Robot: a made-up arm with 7 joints.
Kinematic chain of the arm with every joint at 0, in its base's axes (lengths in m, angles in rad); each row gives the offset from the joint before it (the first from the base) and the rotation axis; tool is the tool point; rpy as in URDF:
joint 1: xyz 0.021 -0.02 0.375 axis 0 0.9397 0.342
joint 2: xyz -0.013 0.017 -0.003 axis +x
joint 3: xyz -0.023 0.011 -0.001 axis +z
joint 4: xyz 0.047 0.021 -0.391 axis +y
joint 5: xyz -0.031 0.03 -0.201 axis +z
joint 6: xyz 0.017 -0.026 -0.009 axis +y
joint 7: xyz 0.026 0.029 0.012 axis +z
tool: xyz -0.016 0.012 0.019 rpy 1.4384 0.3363 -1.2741
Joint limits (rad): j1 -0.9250..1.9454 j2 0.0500..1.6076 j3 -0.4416..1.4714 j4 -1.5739..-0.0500 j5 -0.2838..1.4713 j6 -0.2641..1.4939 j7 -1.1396..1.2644
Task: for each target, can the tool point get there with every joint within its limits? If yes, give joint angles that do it. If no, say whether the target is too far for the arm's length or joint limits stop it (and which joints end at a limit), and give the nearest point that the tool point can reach.
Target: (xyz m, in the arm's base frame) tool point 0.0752 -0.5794 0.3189
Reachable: no: joint limits stop it (at a limit: joint 1, joint 2, joint 3, joint 4, joint 5, joint 6, joint 7) | nearest point 0.4282 -0.1658 0.2823 | short by 0.545 m
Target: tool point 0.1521 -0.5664 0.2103
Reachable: no: joint limits stop it (at a limit: joint 1, joint 2, joint 3, joint 4, joint 5, joint 6, joint 7) | nearest point 0.4282 -0.1658 0.2823 | short by 0.492 m
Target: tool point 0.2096 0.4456 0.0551
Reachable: yes | joints -0.5540 0.6137 1.2500 -0.6313 0.7152 0.0997 -0.7103
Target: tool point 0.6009 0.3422 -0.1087
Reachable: no: too far | nearest point 0.4757 0.2706 -0.0110 | short by 0.174 m
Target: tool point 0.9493 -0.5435 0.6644
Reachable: no: too far | nearest point 0.5193 -0.1287 0.2899 | short by 0.705 m
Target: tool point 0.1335 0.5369 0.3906
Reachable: yes | joints -0.4023 1.1840 0.8315 -0.8418 0.2127 0.3565 -0.0366
